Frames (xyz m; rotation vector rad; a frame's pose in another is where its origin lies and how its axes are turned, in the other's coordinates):
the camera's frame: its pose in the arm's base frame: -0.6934 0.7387 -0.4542 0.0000 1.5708 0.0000
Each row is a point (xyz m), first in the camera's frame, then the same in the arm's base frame.
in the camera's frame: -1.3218 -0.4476 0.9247
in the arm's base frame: 0.2313 0.2911 0.8676
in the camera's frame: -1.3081 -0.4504 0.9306
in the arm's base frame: 0.2372 0.2883 0.8539
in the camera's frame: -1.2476 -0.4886 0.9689
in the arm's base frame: 0.2755 0.2501 0.7934
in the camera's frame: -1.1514 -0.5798 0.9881
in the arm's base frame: 0.2947 0.1589 0.6972
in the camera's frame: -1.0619 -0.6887 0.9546
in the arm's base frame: 0.2612 0.0500 0.6077
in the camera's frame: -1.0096 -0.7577 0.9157
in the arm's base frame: 0.2223 -0.0190 0.5554
